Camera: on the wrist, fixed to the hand. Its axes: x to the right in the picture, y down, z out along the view.
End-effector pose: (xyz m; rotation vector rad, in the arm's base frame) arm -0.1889 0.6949 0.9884 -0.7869 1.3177 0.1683
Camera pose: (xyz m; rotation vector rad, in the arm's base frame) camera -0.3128 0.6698 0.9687 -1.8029 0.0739 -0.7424
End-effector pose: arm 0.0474 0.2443 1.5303 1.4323 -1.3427 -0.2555
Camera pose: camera 0.0992 0.3273 1.6127 1.8682 -0.0219 -1.6903
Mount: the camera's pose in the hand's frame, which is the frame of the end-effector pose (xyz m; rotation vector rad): -0.0089 0.0557 -0.1148 -0.3584 -0.3183 -1.6073
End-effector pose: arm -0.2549 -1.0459 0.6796 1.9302 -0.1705 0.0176
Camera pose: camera -0.2628 -0.9575 0.7717 1.2351 1.0998 -1.2697
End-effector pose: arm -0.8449 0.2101 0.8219 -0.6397 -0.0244 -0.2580
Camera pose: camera -0.8464 0.1870 0.6961 -0.8960 -0.8370 -1.7335
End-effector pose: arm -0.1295 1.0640 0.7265 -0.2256 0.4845 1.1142
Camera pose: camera -0.2126 1.0339 0.6340 -0.5901 -0.2488 -0.3699
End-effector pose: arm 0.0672 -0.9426 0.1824 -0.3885 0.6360 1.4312
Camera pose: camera -0.0075 -1.0124 0.1055 -0.6931 -0.2724 0.0099
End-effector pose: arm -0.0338 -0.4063 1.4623 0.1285 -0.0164 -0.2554
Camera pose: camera -0.0247 -0.3363 1.3556 -0.2960 -0.1854 -1.8719
